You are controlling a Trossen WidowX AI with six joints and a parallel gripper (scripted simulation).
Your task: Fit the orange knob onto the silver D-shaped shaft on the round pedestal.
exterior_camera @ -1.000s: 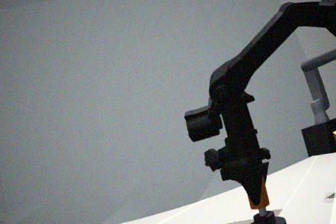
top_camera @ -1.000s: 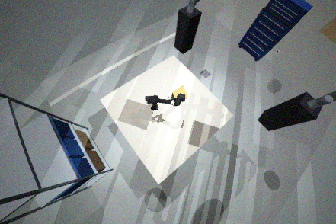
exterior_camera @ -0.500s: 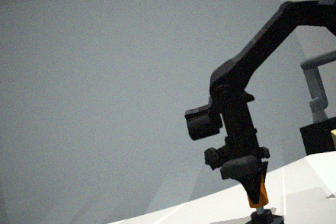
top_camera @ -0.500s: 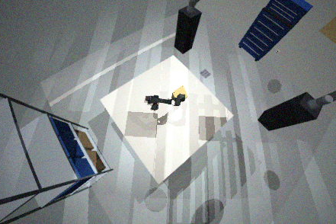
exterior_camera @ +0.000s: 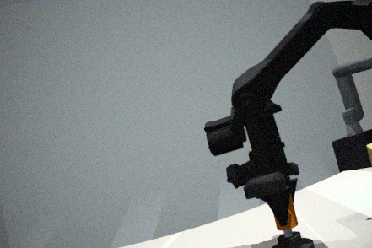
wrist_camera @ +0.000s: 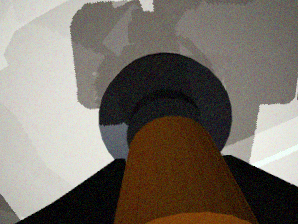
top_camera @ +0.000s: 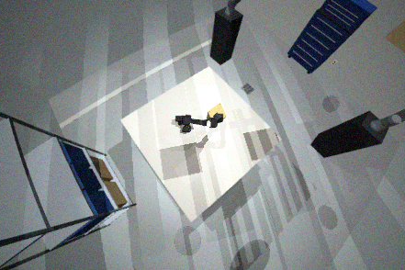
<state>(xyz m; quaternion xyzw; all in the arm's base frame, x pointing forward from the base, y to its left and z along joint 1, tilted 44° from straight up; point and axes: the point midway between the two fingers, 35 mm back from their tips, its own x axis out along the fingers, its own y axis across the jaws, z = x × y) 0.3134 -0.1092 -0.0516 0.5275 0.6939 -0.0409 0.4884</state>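
Right now my gripper tip is 4 cm above the dark round pedestal. Round my gripper tip: orange knob (3 cm above).
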